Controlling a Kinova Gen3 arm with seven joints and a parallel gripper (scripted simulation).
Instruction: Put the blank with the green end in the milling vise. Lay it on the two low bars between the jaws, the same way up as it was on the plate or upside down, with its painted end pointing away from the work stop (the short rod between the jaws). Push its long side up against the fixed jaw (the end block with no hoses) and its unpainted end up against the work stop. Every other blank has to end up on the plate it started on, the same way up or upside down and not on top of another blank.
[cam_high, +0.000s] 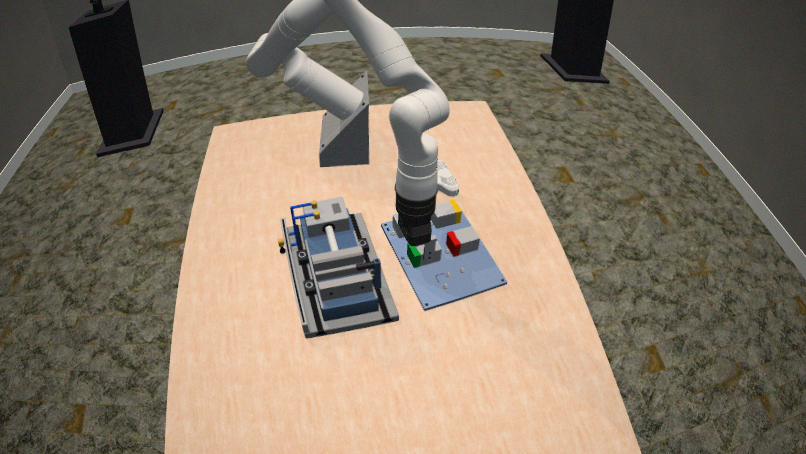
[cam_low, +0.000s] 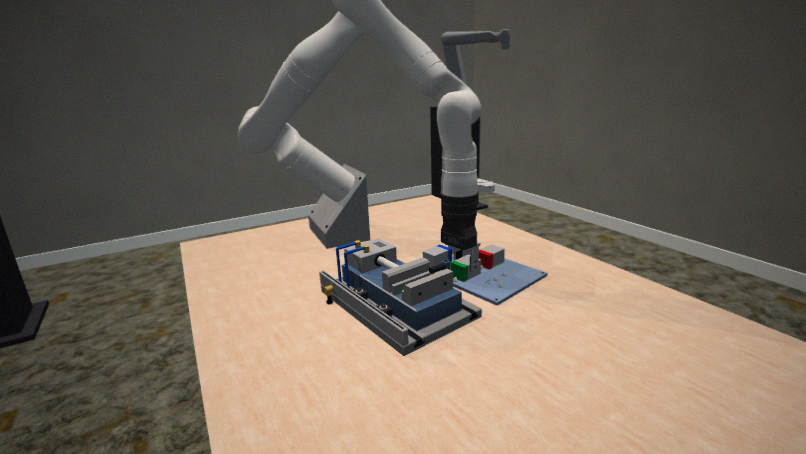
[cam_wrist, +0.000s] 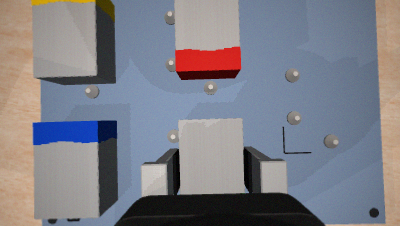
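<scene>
Now: the green-ended blank 2 cm below my hand. The rest, counted from my hand: blue plate (1 cm behind, 4 cm to the left, 4 cm below); then red-ended blank (2 cm behind, 9 cm to the left, 2 cm below); then blue-ended blank (9 cm behind, 1 cm to the right, 2 cm below).
</scene>
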